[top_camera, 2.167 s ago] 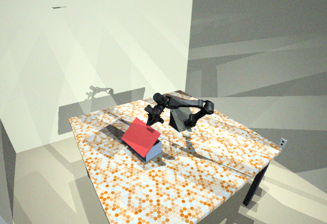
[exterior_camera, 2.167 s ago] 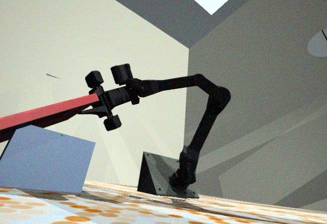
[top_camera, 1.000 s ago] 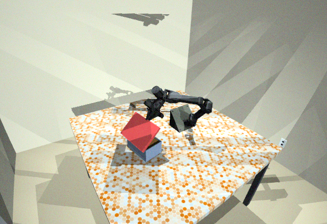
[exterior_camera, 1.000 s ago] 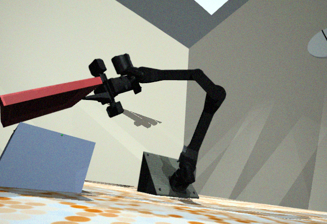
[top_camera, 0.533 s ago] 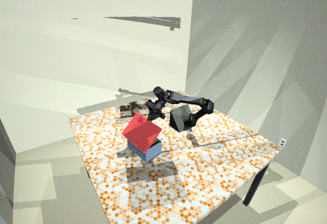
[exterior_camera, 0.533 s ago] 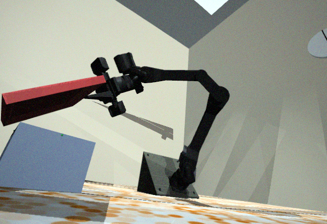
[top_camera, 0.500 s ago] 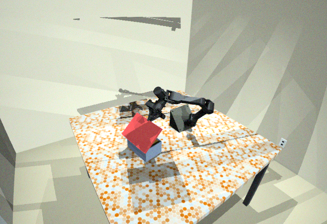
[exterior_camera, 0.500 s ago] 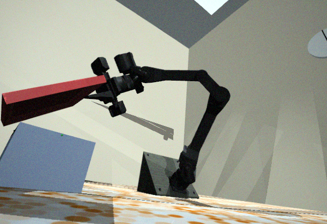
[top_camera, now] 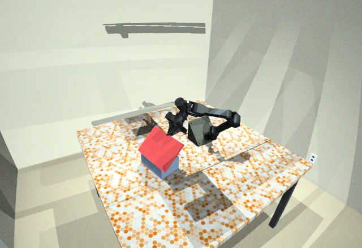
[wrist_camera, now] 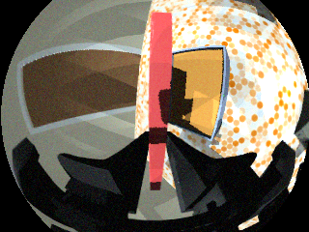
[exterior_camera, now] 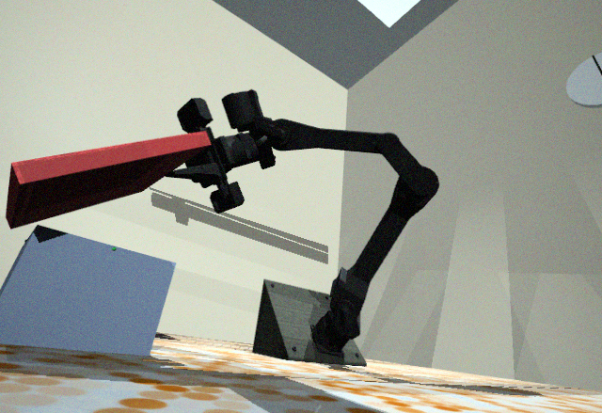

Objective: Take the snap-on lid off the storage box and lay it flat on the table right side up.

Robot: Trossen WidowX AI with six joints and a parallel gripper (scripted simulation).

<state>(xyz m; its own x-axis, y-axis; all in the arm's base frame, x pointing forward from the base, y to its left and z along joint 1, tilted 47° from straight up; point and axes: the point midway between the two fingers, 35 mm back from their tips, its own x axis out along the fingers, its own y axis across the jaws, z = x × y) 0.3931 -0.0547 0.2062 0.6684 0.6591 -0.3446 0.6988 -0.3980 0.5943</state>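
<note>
Right now my gripper tip is 60 mm short of the lid, 50 mm above it and 10 mm to the right of it. The rest, counted from my gripper tip: blue-grey storage box (180 mm below, 40 mm ahead, 30 mm to the right).
</note>
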